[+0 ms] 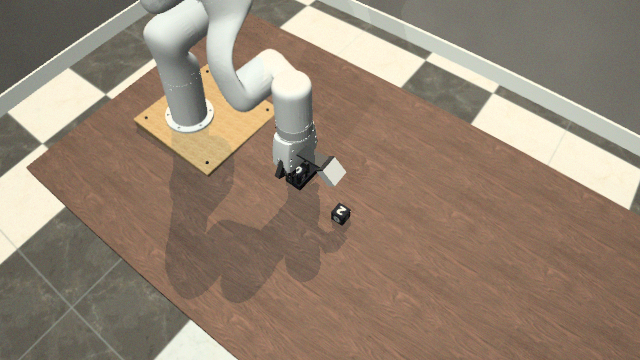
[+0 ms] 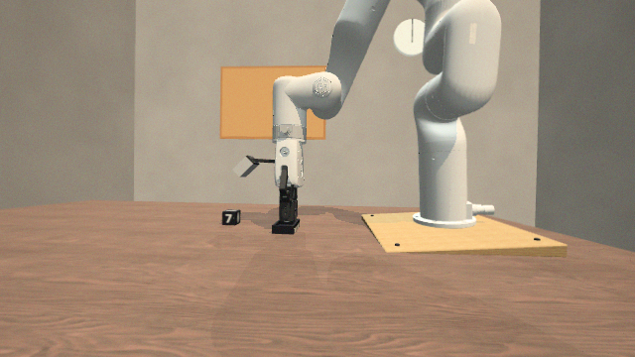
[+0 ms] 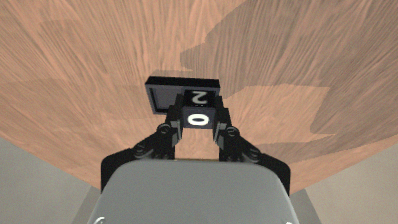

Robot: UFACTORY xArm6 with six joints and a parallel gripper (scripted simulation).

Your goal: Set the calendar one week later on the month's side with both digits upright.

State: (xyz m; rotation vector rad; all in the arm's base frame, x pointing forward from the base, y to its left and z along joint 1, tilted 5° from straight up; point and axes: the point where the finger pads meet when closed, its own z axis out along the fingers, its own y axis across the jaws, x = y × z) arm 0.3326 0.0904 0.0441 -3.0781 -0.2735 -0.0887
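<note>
Right now my hand is 10 mm above the black cube. Round my hand: black tray (20 mm to the left, 30 mm below).
</note>
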